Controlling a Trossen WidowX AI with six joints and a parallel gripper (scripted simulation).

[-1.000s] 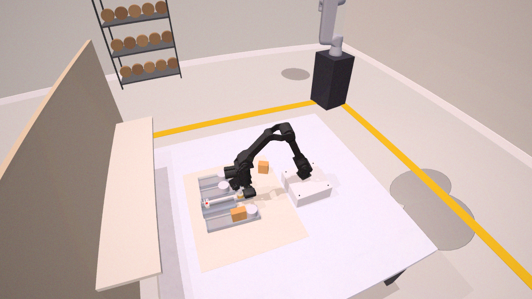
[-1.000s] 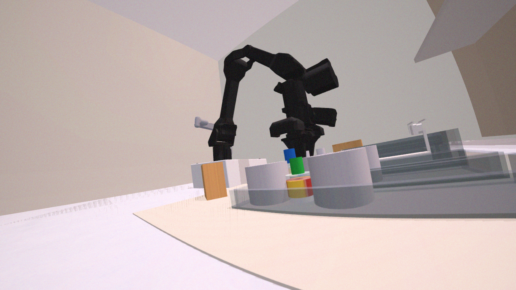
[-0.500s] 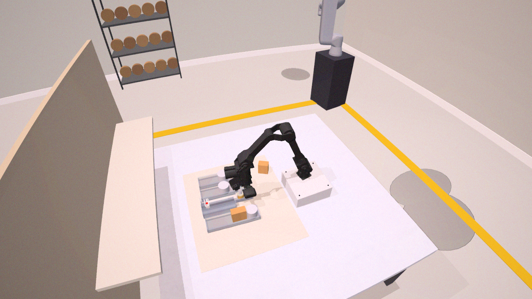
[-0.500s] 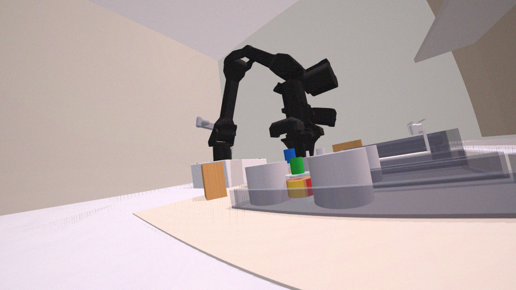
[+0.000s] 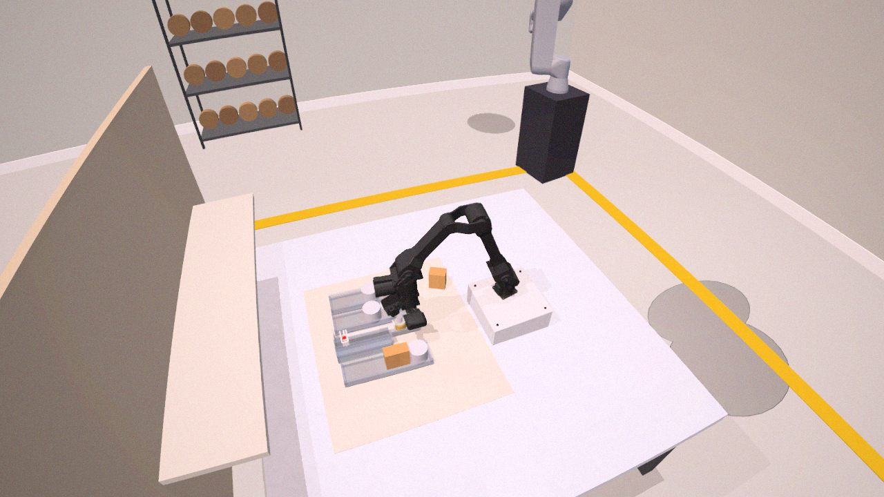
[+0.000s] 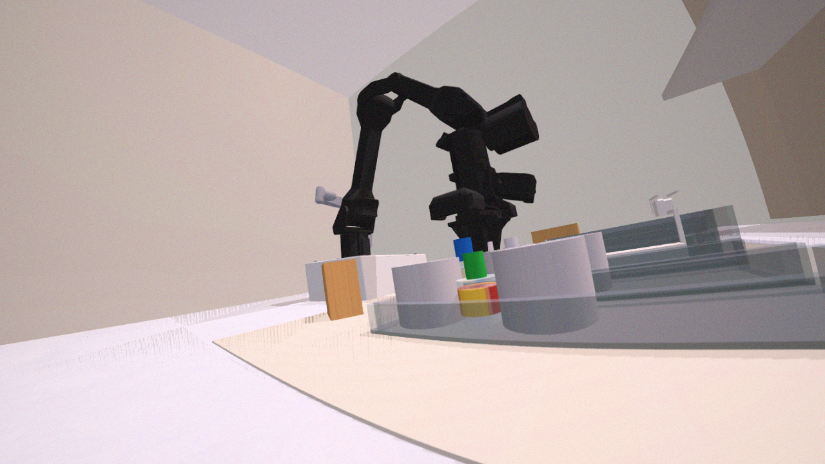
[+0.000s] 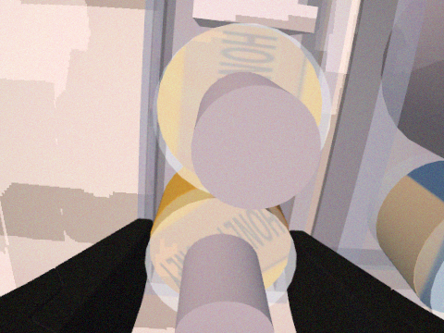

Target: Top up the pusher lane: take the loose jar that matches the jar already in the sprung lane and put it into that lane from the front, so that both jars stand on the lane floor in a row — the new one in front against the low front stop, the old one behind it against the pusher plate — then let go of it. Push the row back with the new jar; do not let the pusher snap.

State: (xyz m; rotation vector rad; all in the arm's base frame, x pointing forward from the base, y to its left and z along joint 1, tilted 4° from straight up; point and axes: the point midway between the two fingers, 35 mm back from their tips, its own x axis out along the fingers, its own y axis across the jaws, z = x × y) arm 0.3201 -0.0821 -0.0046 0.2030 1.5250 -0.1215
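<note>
Right now the sprung lane is 150 mm ahead of my gripper tip, 10 mm to the right of it and 10 mm below it. The rest, counted from my gripper tip: red mark 220 mm ahead, 40 mm above, 10 mm to the right.
</note>
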